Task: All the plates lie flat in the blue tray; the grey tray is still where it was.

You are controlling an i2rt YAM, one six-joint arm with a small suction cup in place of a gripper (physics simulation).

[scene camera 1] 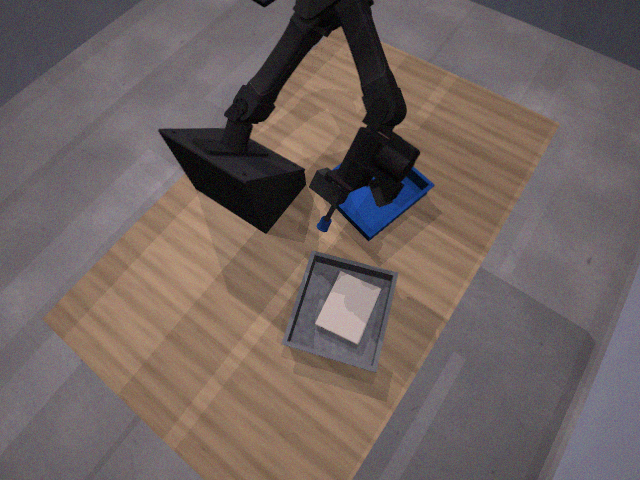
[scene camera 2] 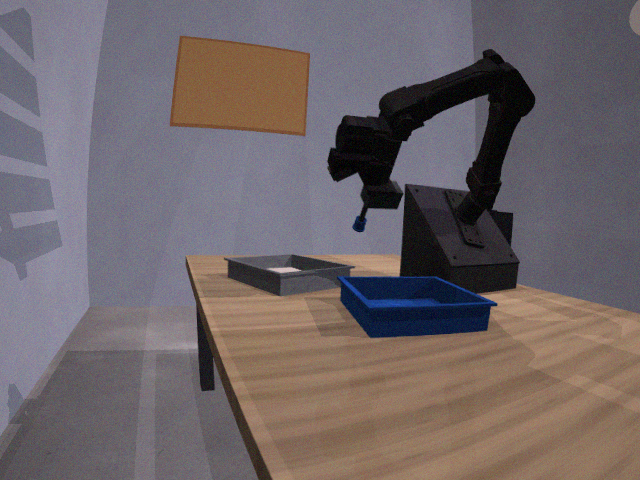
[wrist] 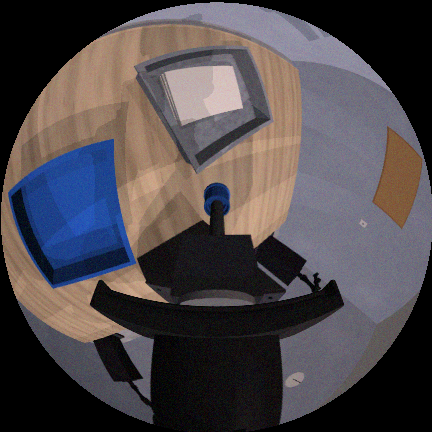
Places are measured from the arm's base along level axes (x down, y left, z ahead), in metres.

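Pixels of known places: hand, its tool point: [scene camera 1: 322,227] [scene camera 2: 358,227] [wrist: 216,194]; arm's base, origin of its link: [scene camera 1: 232,150] [scene camera 2: 463,218].
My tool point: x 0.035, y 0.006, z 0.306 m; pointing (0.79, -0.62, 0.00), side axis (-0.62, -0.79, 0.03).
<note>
Ahead of a thing's pixels: the offset from my tool point to its middle. Level surfaces: height alone.
Pale pinkish-white plates {dx +0.122, dy -0.072, dz +0.153 m} [scene camera 1: 348,308] [scene camera 2: 283,269] [wrist: 205,92] lie flat in a stack inside the grey tray {dx +0.120, dy -0.090, dz +0.147 m} [scene camera 1: 330,358] [scene camera 2: 310,283] [wrist: 260,87]; thin edge lines of several show in the wrist view, but I cannot tell how many. The blue tray {dx +0.120, dy +0.230, dz -0.021 m} [scene camera 1: 370,237] [scene camera 2: 429,321] [wrist: 125,225] stands apart from the grey tray; no plate shows in it, though the arm hides part of its inside in scene camera 1. My suction cup [scene camera 1: 324,224] [scene camera 2: 359,224] [wrist: 217,199] is blue, bears nothing, and hangs in the air above the table, clear of both trays. I count it as open.
The trays stand on a wooden table {dx +0.145 m} [scene camera 1: 170,289] [scene camera 2: 413,397] [wrist: 75,65]. The arm's black wedge-shaped base [scene camera 1: 242,191] [scene camera 2: 460,258] stands on the table behind the trays in scene camera 2. An orange board [scene camera 2: 240,85] [wrist: 398,177] is on the wall.
</note>
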